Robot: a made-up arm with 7 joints.
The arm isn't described. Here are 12 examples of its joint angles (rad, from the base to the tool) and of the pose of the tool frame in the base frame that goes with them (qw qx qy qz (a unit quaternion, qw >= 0); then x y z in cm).
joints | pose
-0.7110 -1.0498 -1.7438 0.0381 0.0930 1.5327 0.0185 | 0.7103 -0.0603 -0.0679 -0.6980 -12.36 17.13 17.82
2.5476 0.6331 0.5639 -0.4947 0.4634 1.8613 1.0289 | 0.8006 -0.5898 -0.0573 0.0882 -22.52 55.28 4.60
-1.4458 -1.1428 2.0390 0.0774 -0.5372 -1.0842 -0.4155 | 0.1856 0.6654 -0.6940 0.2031 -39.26 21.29 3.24
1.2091 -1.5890 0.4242 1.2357 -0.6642 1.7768 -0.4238 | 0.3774 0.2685 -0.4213 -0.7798 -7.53 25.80 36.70
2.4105 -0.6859 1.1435 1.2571 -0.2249 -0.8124 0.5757 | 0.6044 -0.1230 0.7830 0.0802 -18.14 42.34 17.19
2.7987 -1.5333 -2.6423 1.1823 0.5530 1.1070 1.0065 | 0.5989 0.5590 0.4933 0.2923 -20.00 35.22 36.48
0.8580 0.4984 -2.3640 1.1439 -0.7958 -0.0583 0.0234 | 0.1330 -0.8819 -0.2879 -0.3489 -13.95 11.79 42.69
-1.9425 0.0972 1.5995 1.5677 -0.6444 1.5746 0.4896 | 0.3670 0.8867 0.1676 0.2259 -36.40 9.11 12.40
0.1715 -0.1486 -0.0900 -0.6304 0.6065 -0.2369 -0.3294 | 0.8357 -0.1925 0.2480 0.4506 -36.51 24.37 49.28
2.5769 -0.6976 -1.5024 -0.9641 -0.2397 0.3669 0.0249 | 0.1534 0.8862 -0.1380 -0.4148 -27.13 16.26 20.47
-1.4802 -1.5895 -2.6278 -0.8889 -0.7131 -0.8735 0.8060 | 0.8489 -0.1480 0.3880 0.3270 -12.25 24.58 21.90
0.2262 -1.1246 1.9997 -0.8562 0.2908 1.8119 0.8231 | 0.3689 -0.6577 0.4039 0.5179 -53.70 9.02 38.03
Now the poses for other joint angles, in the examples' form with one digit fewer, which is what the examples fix.
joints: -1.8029 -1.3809 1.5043 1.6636 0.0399 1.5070 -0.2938
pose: 0.438 -0.818 -0.011 -0.372 -41.2 1.5 11.2
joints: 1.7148 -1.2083 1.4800 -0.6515 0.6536 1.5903 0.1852
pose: 0.653 0.505 -0.527 0.201 -40.5 49.5 42.0
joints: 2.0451 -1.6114 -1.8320 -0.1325 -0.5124 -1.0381 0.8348
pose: 0.035 0.810 -0.336 0.480 -5.9 24.8 24.9
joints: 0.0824 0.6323 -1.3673 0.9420 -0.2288 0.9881 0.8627
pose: 0.664 -0.696 -0.270 0.040 -23.1 10.1 24.3
